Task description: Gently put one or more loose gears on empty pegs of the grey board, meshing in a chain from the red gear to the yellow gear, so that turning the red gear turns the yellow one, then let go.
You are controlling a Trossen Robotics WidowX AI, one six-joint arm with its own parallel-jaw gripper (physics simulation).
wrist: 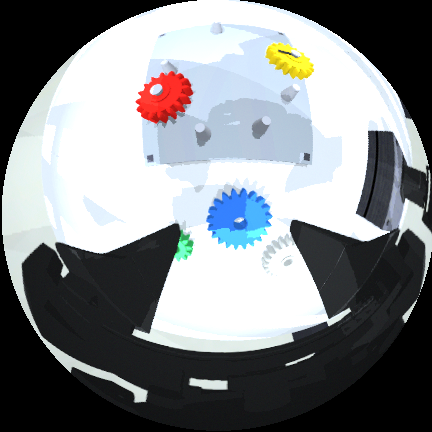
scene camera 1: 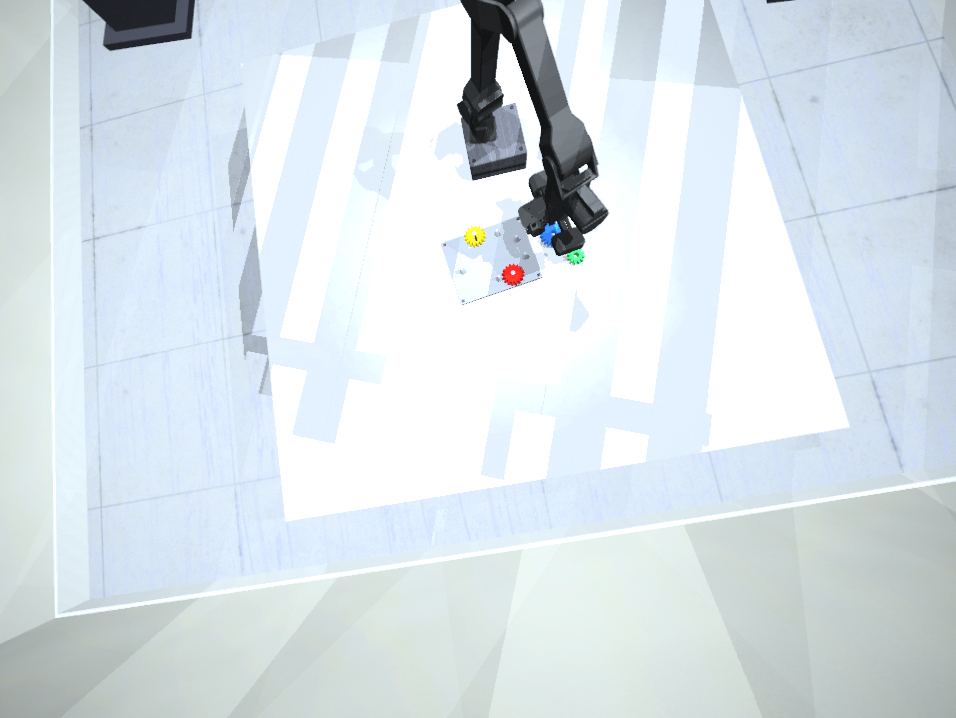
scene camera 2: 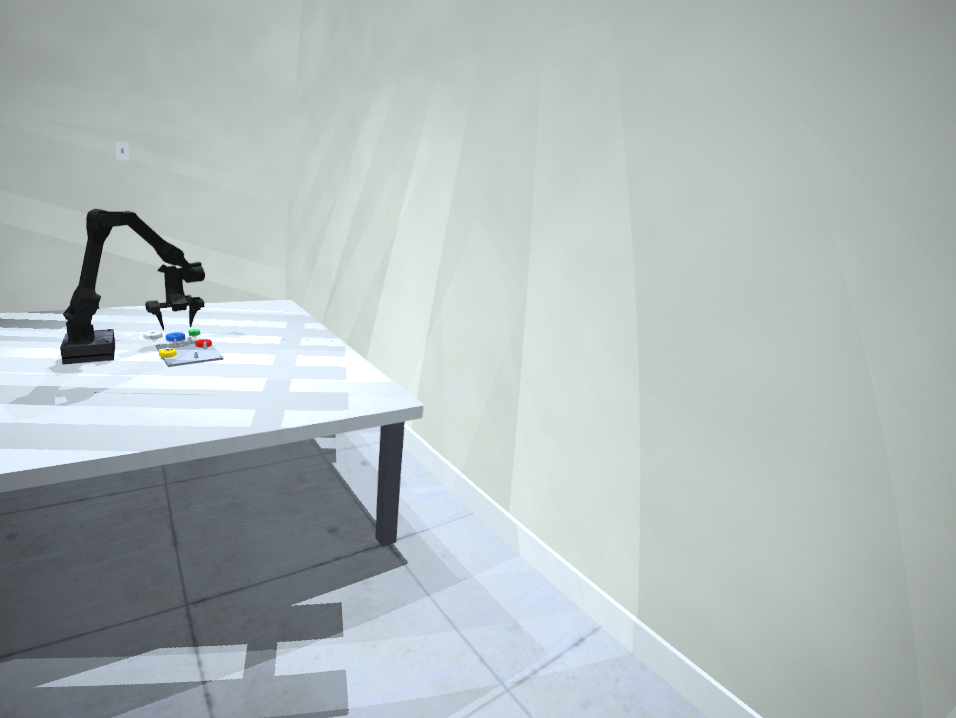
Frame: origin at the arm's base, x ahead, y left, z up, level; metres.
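Where they show: gripper, fingertip midpoint: [wrist: 236, 227] [scene camera 1: 551, 231] [scene camera 2: 177, 328]; arm's base at its link origin: [scene camera 1: 482, 130] [scene camera 2: 81, 340].
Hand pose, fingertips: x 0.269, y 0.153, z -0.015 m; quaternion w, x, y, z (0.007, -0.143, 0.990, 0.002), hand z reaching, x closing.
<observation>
Each offset is from my fingertips to the top centre of the thing. Level surfaces: height alone.
My gripper [scene camera 2: 176, 327] [wrist: 236, 227] is open, pointing down above the blue gear @(dx -0.008, dy +0.007, dz -0.024 m) [scene camera 1: 548, 235] [scene camera 2: 175, 336] [wrist: 232, 212], which lies loose between and below the fingertips. The small green gear @(dx +0.053, dy +0.058, dz -0.024 m) [scene camera 1: 575, 255] [scene camera 2: 193, 332] [wrist: 185, 246] is partly behind one finger in the wrist view. The white gear @(dx -0.088, dy +0.045, dz -0.024 m) [scene camera 2: 152, 335] [wrist: 276, 256] lies on the other side, partly hidden by the other finger. The red gear [scene camera 1: 512, 274] [scene camera 2: 203, 342] [wrist: 165, 102] and yellow gear @(dx -0.015, dy -0.185, dz -0.016 m) [scene camera 1: 474, 236] [scene camera 2: 167, 353] [wrist: 290, 62] sit apart on pegs of the grey board [scene camera 1: 483, 287] [wrist: 230, 150].
Several empty pegs stand on the board, including two @(dx +0.045, dy -0.065, dz -0.012 m) [wrist: 201, 132] @(dx +0.000, dy -0.084, dz -0.012 m) [wrist: 262, 127] near its edge facing the loose gears. The arm's base [scene camera 1: 498, 146] [scene camera 2: 87, 346] stands on the white table @(dz -0.042 m) [scene camera 1: 432, 432] [scene camera 2: 309, 386], close to the board and the white gear.
</observation>
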